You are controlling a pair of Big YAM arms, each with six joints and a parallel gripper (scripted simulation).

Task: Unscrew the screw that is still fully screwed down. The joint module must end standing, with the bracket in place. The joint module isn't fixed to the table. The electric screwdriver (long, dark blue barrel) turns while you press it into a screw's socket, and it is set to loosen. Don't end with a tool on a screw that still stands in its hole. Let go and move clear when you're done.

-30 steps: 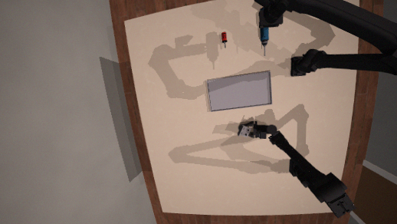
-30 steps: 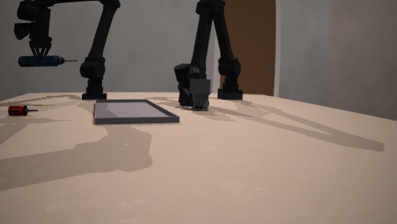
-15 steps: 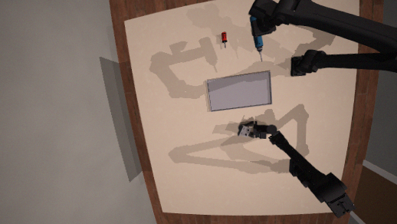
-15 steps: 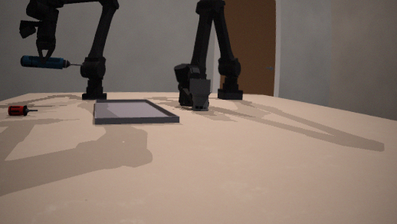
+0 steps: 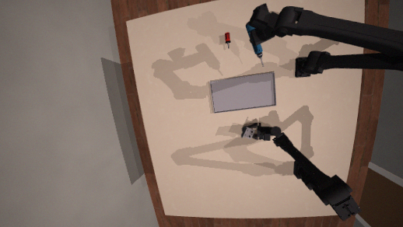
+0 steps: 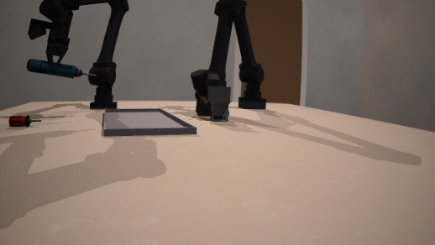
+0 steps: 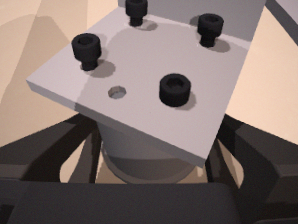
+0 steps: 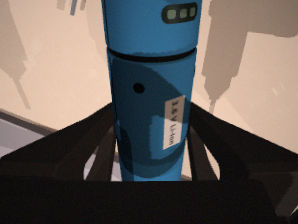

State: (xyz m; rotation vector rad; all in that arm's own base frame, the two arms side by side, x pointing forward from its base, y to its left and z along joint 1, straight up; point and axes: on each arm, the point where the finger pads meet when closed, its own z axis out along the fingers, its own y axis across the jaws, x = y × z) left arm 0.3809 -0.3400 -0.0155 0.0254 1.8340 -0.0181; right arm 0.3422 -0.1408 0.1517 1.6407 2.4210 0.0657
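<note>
The grey joint module is 1 cm above my left hand. The rest, counted from my left hand: grey bracket (5 cm above); screwdriver bit (9 cm behind, 42 cm to the right, 12 cm above); shallow grey tray (1 cm ahead, 26 cm to the right, 2 cm below).
</note>
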